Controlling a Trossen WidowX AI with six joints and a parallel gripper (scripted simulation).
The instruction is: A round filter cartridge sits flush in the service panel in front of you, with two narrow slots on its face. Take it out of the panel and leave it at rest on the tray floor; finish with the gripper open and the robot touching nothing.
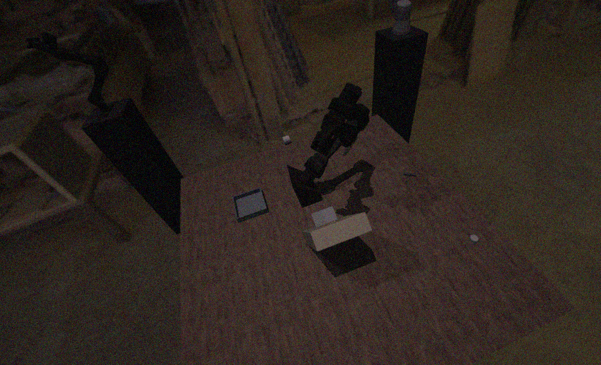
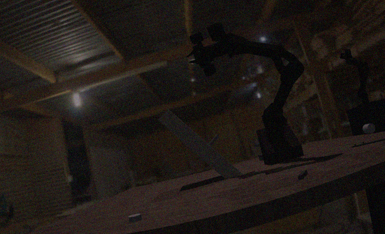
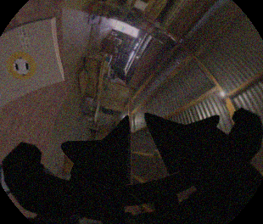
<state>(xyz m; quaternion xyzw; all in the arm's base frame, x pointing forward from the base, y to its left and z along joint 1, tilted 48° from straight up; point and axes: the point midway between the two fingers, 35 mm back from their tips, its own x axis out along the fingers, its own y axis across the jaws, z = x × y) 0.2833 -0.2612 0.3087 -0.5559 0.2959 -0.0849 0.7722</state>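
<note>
The round filter cartridge lies 300 mm below my gripper tip, 90 mm ahead of it and 20 mm to the right of it. From my gripper tip the other things lie so: service panel 370 mm below, 40 mm ahead, 20 mm to the right; then grey tray 520 mm below, 330 mm behind, 320 mm to the right.
</note>
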